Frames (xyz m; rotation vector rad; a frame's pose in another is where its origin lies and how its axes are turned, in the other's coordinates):
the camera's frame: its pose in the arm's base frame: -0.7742 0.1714 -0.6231 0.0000 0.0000 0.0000
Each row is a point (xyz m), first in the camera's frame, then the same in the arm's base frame.
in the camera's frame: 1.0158 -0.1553 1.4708
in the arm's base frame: 0.2416 0.0161 0.8477
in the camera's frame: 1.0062 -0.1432 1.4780
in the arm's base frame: 0.2320 0.0282 0.8549
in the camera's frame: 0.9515 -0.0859 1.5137
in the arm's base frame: 0.1773 0.0855 0.8906
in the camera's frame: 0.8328 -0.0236 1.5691
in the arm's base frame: 0.0586 0.1478 0.9460
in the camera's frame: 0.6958 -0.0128 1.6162
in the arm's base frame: -0.0784 0.1586 0.9931
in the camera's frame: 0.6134 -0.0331 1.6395
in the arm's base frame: -0.1608 0.1383 1.0164
